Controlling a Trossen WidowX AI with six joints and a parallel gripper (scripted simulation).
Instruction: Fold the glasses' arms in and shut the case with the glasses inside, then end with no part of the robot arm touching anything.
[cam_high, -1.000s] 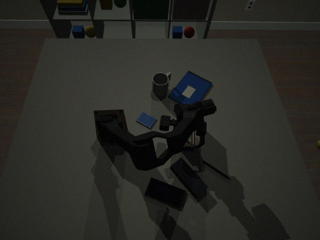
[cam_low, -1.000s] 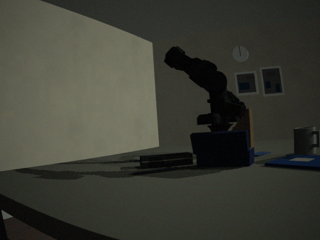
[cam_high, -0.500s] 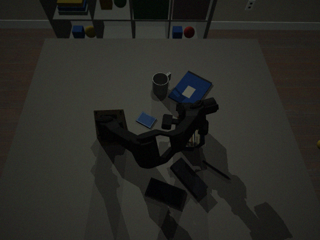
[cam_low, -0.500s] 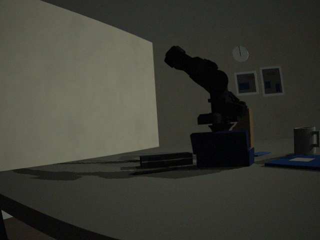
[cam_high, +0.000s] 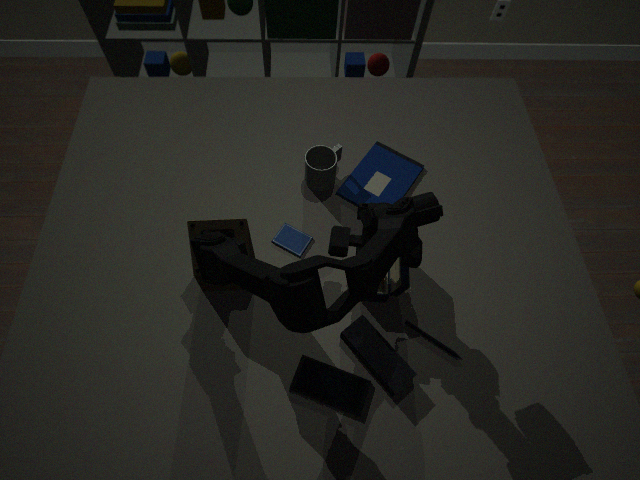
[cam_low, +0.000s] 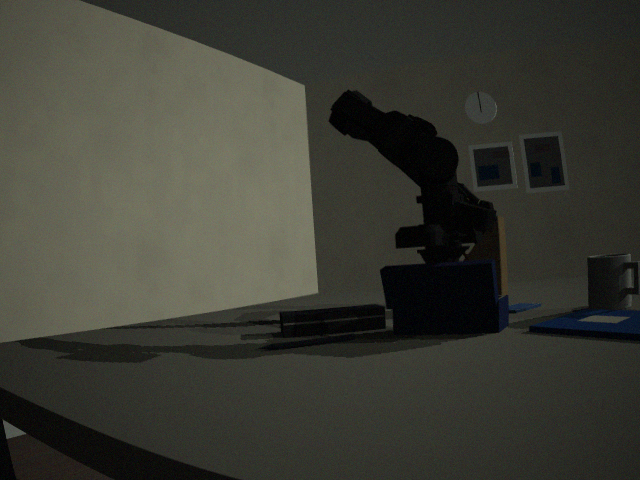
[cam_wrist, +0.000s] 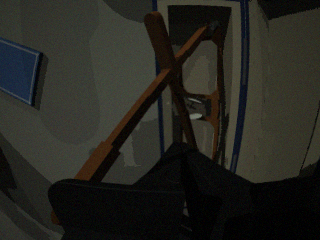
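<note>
Right now my hand is 4 cm short of the blue glasses case, 1 cm to the right of it and 4 cm above it. Also, from my hand: long dark box: 19 cm to the right, 7 cm below; small blue card: 17 cm behind, 10 cm to the left, 8 cm below; glasses case lid: 7 cm ahead, 1 cm to the left, 2 cm below.
</note>
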